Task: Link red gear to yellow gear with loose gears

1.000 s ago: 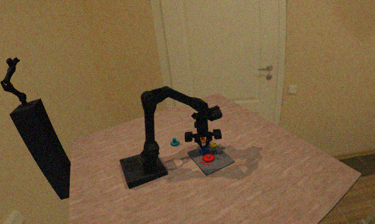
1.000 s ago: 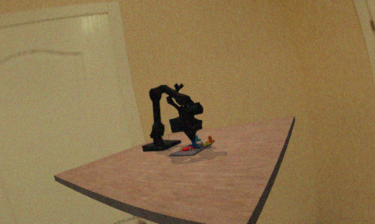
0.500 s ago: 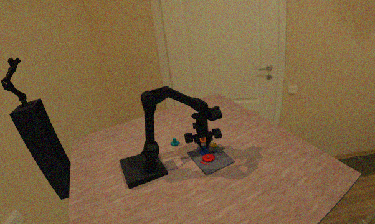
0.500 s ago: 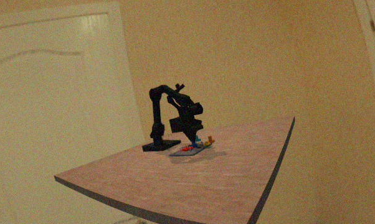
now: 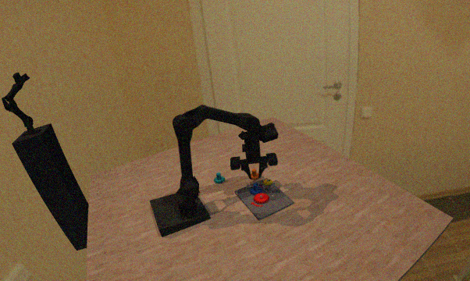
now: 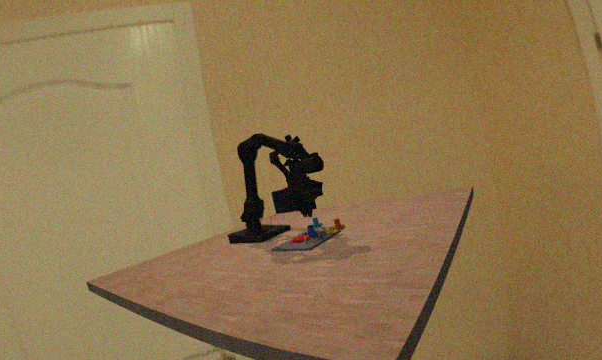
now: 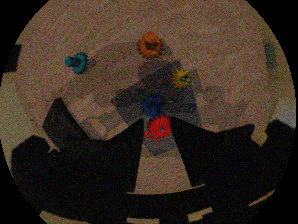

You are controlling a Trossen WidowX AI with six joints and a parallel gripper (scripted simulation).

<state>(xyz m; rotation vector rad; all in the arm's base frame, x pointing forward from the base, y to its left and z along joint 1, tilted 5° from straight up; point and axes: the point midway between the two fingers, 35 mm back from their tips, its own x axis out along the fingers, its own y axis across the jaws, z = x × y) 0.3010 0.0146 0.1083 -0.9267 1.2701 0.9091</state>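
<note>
Right now the blue gear is 6 cm below my gripper tip. From my gripper tip the other things lie so: orange gear 4 cm ahead, 11 cm to the left, 7 cm below; red gear 6 cm to the right, 7 cm below; yellow gear 7 cm ahead, 3 cm to the left, 6 cm below.
</note>
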